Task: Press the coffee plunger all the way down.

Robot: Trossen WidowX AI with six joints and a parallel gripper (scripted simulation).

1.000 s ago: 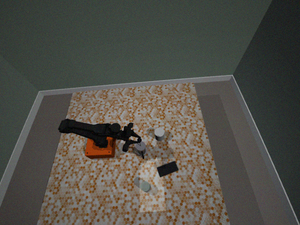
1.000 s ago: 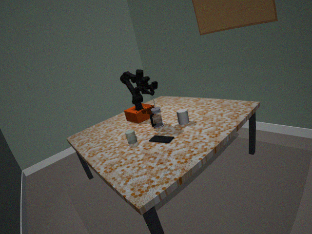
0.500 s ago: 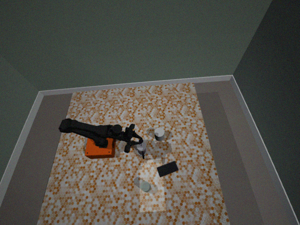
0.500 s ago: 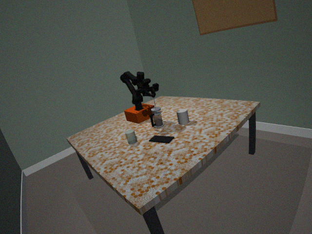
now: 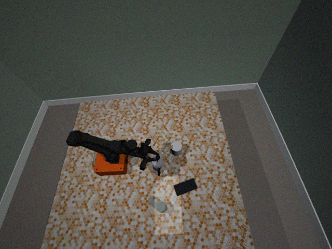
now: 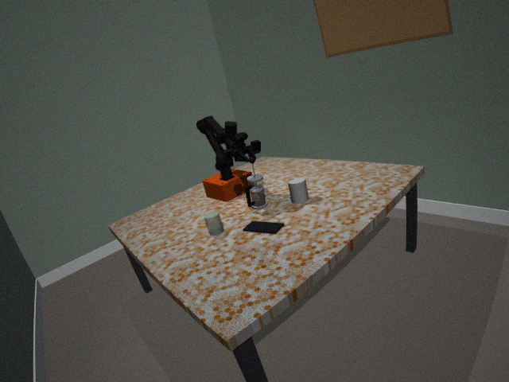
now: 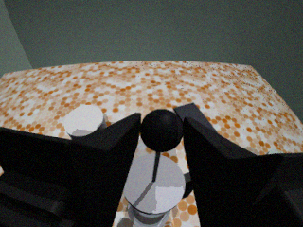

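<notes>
The coffee press is 11 cm below my gripper tip, 2 cm behind it and 1 cm to the right of it.
</notes>
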